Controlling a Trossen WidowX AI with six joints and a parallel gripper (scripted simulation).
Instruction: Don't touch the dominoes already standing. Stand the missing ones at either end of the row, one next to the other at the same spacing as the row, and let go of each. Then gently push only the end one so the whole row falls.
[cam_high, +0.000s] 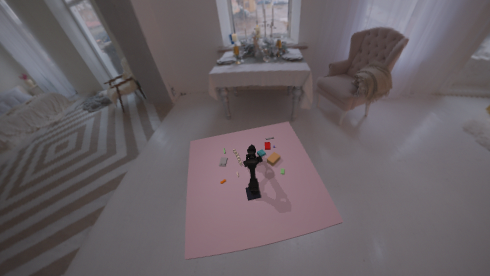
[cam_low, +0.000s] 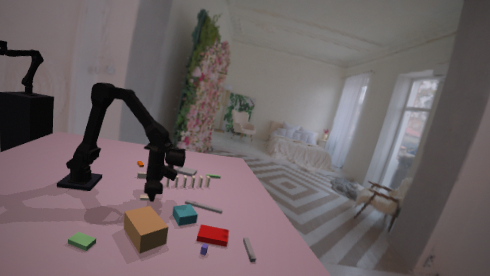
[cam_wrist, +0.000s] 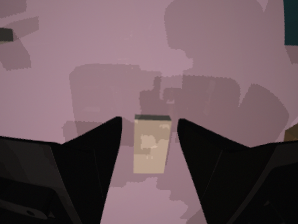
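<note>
The teal block lies 14 cm ahead of my gripper tip, 10 cm to the right of it and 2 cm above it. Also, from my gripper tip: tan cube 4 cm ahead, 22 cm to the right, 3 cm above; then green tile 11 cm behind, 28 cm to the right, 1 cm above; then grey bar 21 cm ahead, 1 cm to the right.
</note>
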